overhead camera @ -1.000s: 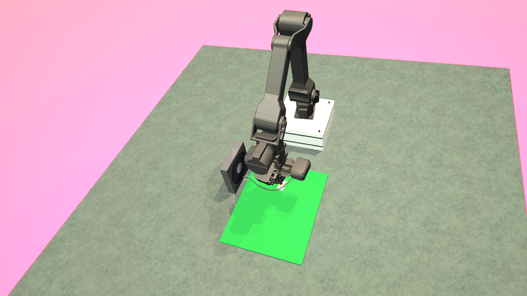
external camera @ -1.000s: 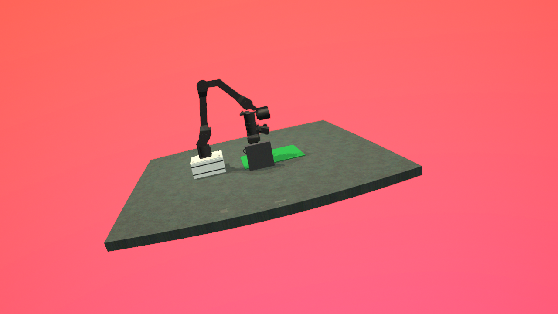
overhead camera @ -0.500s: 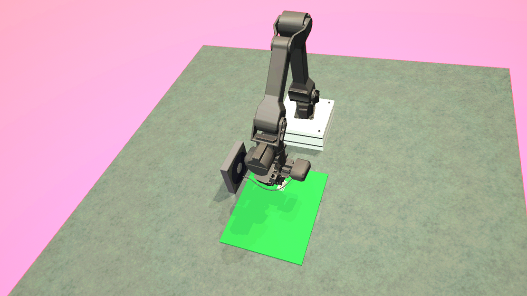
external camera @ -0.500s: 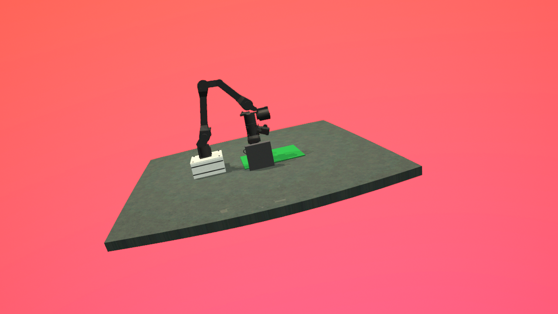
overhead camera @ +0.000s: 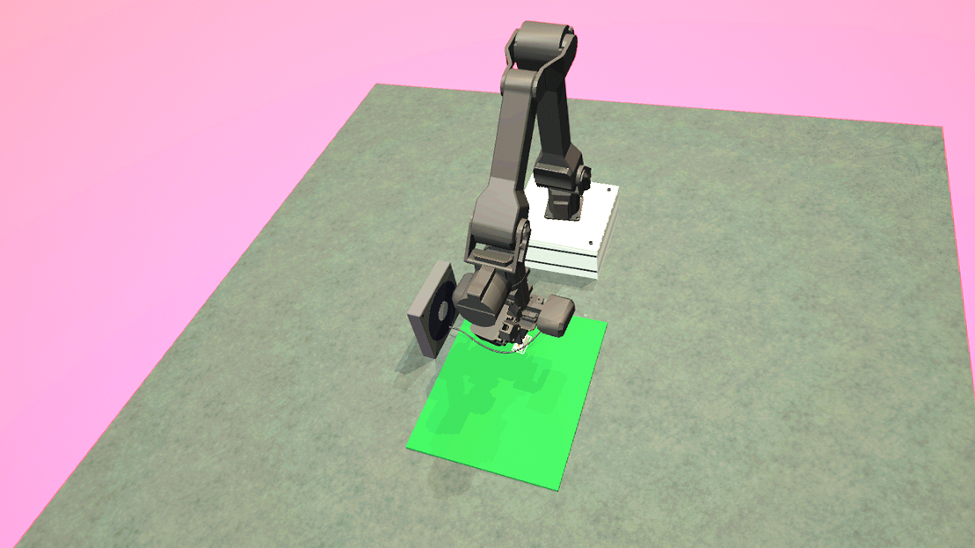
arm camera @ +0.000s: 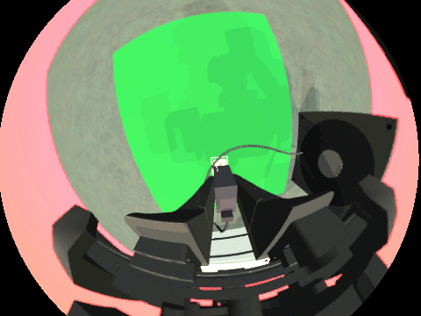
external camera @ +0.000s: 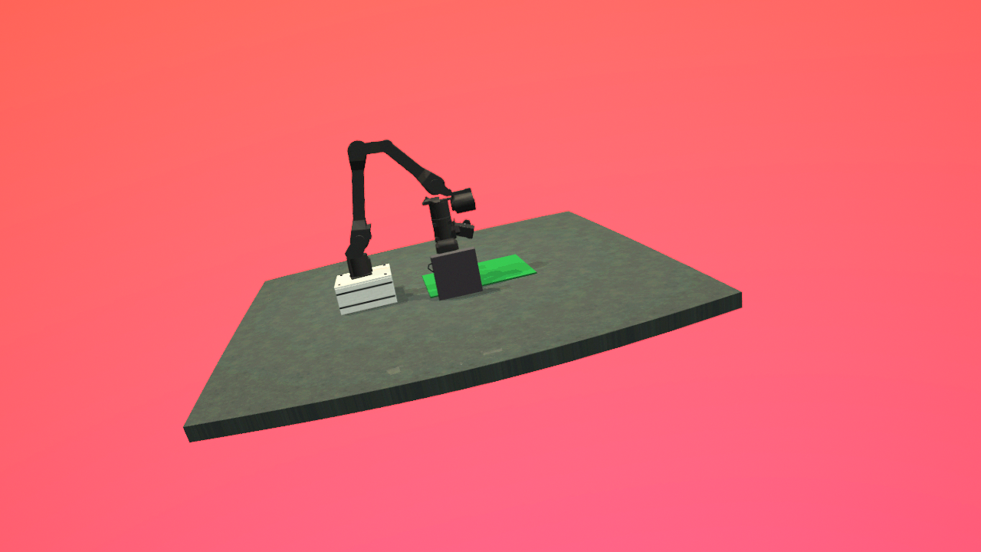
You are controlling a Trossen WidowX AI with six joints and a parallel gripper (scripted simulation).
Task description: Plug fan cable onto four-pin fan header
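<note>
The green board lies 7 cm ahead of my gripper tip and 5 cm below it. The rest, counted from my gripper tip: fan cable plug (1 cm behind, 1 cm above); fan (2 cm behind, 14 cm to the right, 2 cm above).
</note>
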